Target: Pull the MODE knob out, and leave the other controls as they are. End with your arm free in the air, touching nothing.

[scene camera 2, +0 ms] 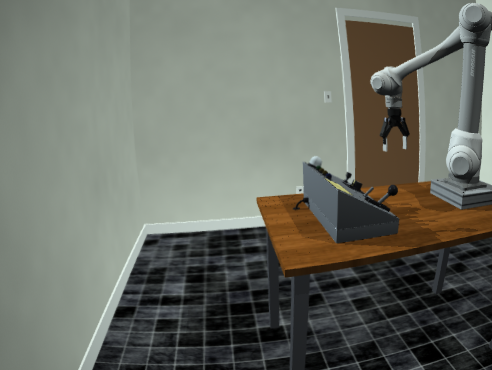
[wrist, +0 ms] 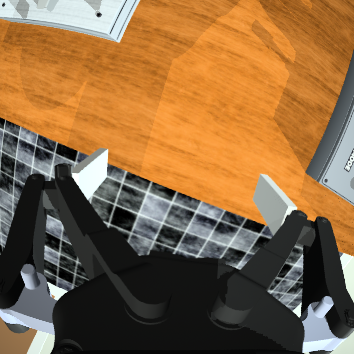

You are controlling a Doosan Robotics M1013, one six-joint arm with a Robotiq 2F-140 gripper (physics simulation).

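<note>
The grey sloped control console (scene camera 2: 320, 200) (wrist: 338, 174) stands on the table in the scene view, and one corner of it shows at the right edge of the wrist view. Its sloped face is seen edge-on in the scene view, with several small knobs and levers sticking up. Which of them is the MODE knob cannot be told, and its label does not show. My gripper (scene camera 2: 395, 146) (wrist: 182, 174) is open, with nothing between its fingers. It points down and hangs in the air above and behind the console, touching nothing.
The wooden table (scene camera 2: 310, 255) (wrist: 215, 125) carries the console and the arm's base plate (scene camera 2: 462, 197) (wrist: 65, 24). A ball-topped lever (scene camera 2: 392, 190) and a white dome (scene camera 2: 315, 161) rise from the console. A short black cable (scene camera 2: 300, 202) lies behind it. A brown door (scene camera 2: 370, 165) is in the wall.
</note>
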